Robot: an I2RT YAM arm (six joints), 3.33 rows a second.
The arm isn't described. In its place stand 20 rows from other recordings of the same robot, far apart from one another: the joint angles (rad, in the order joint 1, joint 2, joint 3, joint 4, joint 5, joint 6), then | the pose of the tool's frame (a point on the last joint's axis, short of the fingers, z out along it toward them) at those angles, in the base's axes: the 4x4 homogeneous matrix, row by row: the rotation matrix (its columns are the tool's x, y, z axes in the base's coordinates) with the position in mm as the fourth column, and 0 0 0 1 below.
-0.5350, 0.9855, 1.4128, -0.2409, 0.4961, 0.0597 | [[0.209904 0.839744 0.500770 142.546], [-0.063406 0.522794 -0.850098 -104.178], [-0.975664 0.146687 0.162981 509.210], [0 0 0 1]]
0.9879, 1.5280, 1.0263, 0.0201, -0.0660, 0.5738 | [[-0.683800 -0.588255 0.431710 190.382], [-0.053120 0.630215 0.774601 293.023], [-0.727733 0.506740 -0.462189 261.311], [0 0 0 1]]
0.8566, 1.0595, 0.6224, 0.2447, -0.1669, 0.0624 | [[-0.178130 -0.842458 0.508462 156.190], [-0.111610 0.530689 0.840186 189.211], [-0.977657 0.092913 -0.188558 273.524], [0 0 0 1]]
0.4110, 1.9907, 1.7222, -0.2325, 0.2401, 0.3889 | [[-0.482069 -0.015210 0.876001 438.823], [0.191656 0.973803 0.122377 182.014], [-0.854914 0.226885 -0.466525 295.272], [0 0 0 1]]
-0.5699, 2.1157, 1.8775, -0.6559, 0.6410, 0.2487 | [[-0.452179 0.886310 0.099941 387.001], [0.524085 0.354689 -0.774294 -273.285], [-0.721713 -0.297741 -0.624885 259.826], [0 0 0 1]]
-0.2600, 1.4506, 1.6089, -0.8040, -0.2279, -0.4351 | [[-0.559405 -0.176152 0.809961 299.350], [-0.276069 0.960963 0.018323 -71.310], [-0.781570 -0.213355 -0.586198 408.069], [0 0 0 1]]
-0.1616, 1.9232, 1.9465, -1.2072, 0.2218, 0.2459 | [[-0.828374 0.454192 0.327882 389.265], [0.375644 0.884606 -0.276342 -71.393], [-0.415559 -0.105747 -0.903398 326.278], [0 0 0 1]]
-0.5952, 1.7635, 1.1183, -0.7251, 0.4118, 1.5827 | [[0.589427 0.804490 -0.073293 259.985], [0.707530 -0.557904 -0.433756 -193.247], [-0.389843 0.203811 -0.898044 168.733], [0 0 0 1]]
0.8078, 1.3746, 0.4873, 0.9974, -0.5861, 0.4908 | [[-0.395914 -0.901942 0.172489 174.302], [0.154125 0.119906 0.980749 210.785], [-0.905261 0.414877 0.091540 231.752], [0 0 0 1]]
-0.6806, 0.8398, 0.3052, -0.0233, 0.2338, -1.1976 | [[-0.862257 -0.104255 0.495625 132.603], [-0.467385 0.540762 -0.699377 -117.974], [-0.195102 -0.834690 -0.515002 179.344], [0 0 0 1]]
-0.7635, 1.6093, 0.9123, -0.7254, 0.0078, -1.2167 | [[-0.897059 -0.430116 0.101415 196.842], [-0.439711 0.891639 -0.107865 -188.789], [-0.044031 -0.141354 -0.988979 157.648], [0 0 0 1]]
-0.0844, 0.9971, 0.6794, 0.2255, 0.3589, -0.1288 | [[-0.145883 0.412112 0.899379 233.182], [-0.108348 0.896980 -0.428588 -32.276], [-0.983351 -0.159970 -0.086203 305.817], [0 0 0 1]]
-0.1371, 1.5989, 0.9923, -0.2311, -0.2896, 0.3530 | [[-0.710906 0.199766 0.674319 333.505], [0.432537 0.880223 0.195241 -35.749], [-0.554549 0.430466 -0.712162 206.682], [0 0 0 1]]
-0.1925, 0.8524, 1.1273, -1.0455, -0.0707, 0.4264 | [[-0.564129 0.411230 0.715995 142.142], [0.530283 0.845123 -0.067587 -25.143], [-0.632897 0.341552 -0.694826 360.228], [0 0 0 1]]
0.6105, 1.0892, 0.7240, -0.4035, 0.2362, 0.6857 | [[-0.706529 0.035983 0.706769 189.999], [0.257025 0.943557 0.208900 122.768], [-0.659359 0.329251 -0.675899 240.512], [0 0 0 1]]
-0.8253, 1.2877, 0.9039, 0.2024, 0.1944, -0.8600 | [[-0.723858 0.461700 0.512701 200.510], [-0.312104 0.443605 -0.840122 -227.324], [-0.615321 -0.768146 -0.177009 311.237], [0 0 0 1]]
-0.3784, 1.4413, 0.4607, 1.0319, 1.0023, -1.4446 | [[-0.967158 0.170736 0.188295 235.308], [-0.190241 0.005041 -0.981724 -125.833], [-0.168565 -0.985304 0.027606 209.906], [0 0 0 1]]
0.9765, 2.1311, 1.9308, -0.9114, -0.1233, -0.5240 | [[-0.007918 -0.989496 0.144340 254.379], [-0.898528 0.070387 0.433236 384.235], [-0.438845 -0.126263 -0.889648 249.180], [0 0 0 1]]
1.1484, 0.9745, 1.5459, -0.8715, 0.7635, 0.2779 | [[-0.223017 -0.339998 0.913600 80.104], [-0.012756 0.938142 0.346017 118.183], [-0.974731 0.065513 -0.213559 485.429], [0 0 0 1]]
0.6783, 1.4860, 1.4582, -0.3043, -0.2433, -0.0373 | [[-0.224360 -0.795240 0.563254 264.676], [-0.227284 0.604751 0.763295 224.305], [-0.947631 0.043234 -0.316427 394.329], [0 0 0 1]]
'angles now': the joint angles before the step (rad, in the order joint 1, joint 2, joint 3, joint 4, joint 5, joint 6). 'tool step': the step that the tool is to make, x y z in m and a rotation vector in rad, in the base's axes. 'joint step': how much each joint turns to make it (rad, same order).
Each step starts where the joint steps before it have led.
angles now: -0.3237 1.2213 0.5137 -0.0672 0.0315 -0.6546
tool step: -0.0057 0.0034 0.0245 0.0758 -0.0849 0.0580
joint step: -0.0125 -0.0957 0.0322 -0.0713 -0.1191 0.0250
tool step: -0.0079 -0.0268 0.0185 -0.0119 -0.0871 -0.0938
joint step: -0.1283 -0.0329 0.0298 0.0218 -0.0412 -0.0036
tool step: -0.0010 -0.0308 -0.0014 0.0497 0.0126 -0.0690
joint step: -0.1248 0.0789 0.0487 -0.0065 -0.0665 -0.0048
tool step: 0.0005 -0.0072 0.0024 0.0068 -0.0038 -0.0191
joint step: -0.0243 0.0171 0.0198 -0.0029 -0.0089 0.0029
